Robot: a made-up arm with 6 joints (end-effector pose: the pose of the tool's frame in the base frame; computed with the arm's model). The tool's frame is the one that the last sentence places.
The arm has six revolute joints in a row. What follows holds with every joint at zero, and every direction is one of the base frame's. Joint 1 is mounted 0.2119 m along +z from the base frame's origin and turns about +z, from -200 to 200 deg. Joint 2 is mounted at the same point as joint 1 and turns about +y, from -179.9 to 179.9 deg. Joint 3 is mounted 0.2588 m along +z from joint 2 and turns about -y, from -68 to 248 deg. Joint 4 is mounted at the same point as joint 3 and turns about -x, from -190 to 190 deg. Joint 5 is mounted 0.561 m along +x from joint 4 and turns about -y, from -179.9 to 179.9 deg. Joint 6 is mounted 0.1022 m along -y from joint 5 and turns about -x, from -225 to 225 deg. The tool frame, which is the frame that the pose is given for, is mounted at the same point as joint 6; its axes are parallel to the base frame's.
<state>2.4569 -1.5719 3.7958 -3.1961 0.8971 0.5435</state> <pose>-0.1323 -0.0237 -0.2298 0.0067 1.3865 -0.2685</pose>
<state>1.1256 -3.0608 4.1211 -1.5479 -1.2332 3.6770</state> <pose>0.1780 0.3675 0.3293 -0.9207 -2.7001 0.1000</pose>
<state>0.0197 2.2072 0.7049 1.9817 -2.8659 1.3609</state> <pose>0.3391 0.0475 -0.4952 0.7106 -1.5363 0.3047</pose>
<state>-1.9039 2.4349 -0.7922 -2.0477 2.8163 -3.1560</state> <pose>0.1696 0.3468 0.1535 0.5430 -1.2105 -1.8909</pose>
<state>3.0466 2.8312 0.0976 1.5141 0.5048 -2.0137</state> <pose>0.3942 -0.0317 -0.3508 -2.5662 0.9331 0.3769</pose>
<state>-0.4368 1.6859 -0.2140 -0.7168 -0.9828 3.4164</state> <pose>-0.0215 -0.0750 -0.3270 -0.3718 0.1487 2.0747</pose>
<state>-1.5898 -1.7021 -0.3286 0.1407 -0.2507 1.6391</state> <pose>-0.0981 0.1626 0.7309 -2.0598 0.7081 -2.0446</pose>
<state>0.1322 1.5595 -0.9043 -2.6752 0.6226 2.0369</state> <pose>-0.2173 0.0632 -0.1012 -0.4847 2.6761 -1.0131</pose>
